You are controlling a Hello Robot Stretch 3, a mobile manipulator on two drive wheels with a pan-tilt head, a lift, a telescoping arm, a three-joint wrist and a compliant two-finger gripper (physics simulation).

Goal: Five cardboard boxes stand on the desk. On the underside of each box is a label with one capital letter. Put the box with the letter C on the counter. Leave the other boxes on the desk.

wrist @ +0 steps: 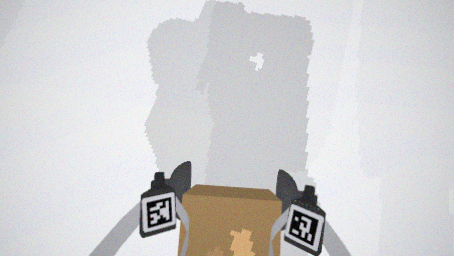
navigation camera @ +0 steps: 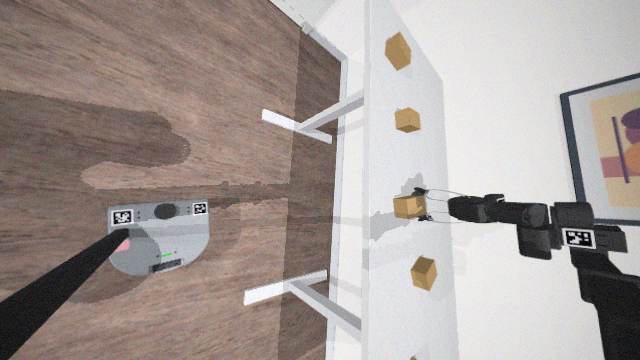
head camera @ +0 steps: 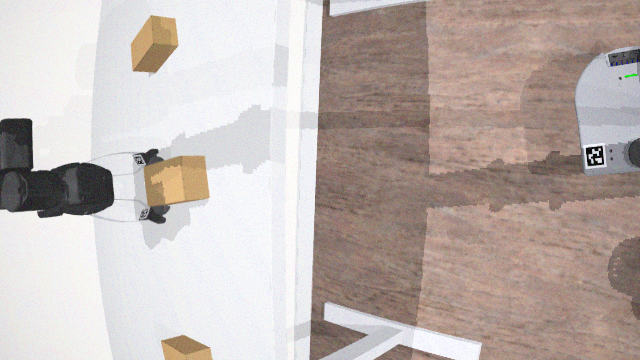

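Pixels of known places: robot's base, link origin: (navigation camera: 165,210).
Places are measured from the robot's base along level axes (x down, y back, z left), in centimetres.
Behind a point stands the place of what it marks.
Observation:
My gripper (head camera: 157,184) @[x -98.1, y 2.0, z -64.9 cm] (navigation camera: 422,204) @[x -98.1, y 2.0, z -64.9 cm] (wrist: 233,184) @[x -98.1, y 2.0, z -64.9 cm] is shut on the middle cardboard box (head camera: 167,182) @[x -100.7, y 2.1, z -58.2 cm] (navigation camera: 409,206) @[x -100.1, y 1.7, z -55.9 cm] (wrist: 220,217), with one finger on each side. The box seems to be a little above the white desk (head camera: 240,240) @[x -95.0, y -6.3, z -49.7 cm] (navigation camera: 385,165) @[x -95.0, y -11.5, z -53.2 cm] (wrist: 75,125). Its underside and letter are hidden. One box (head camera: 162,45) @[x -98.0, y 24.8, z -63.9 cm] (navigation camera: 424,273) @[x -99.4, y 24.8, z -63.9 cm] stands on one side of it. Another box (head camera: 187,347) @[x -98.0, y -24.8, z -65.4 cm] (navigation camera: 407,120) @[x -99.2, y -26.5, z -62.7 cm] stands on the other side. In the navigation view, a further box (navigation camera: 398,51) @[x -99.0, y -50.0, z -61.1 cm] stands near the top and part of one (navigation camera: 413,358) @[x -95.7, y 50.3, z -58.3 cm] shows at the bottom edge. I cannot make out the counter.
My base (head camera: 597,120) @[x -16.0, y 9.0, z -11.1 cm] (navigation camera: 187,235) @[x -16.0, y 12.2, z -7.6 cm] stands on the wooden floor in front of the desk. White desk feet (head camera: 440,342) (navigation camera: 285,291) reach out over the floor. A white wall rises behind the desk, with a framed picture (navigation camera: 574,150) @[x -137.0, y -13.5, z -126.5 cm] on it.

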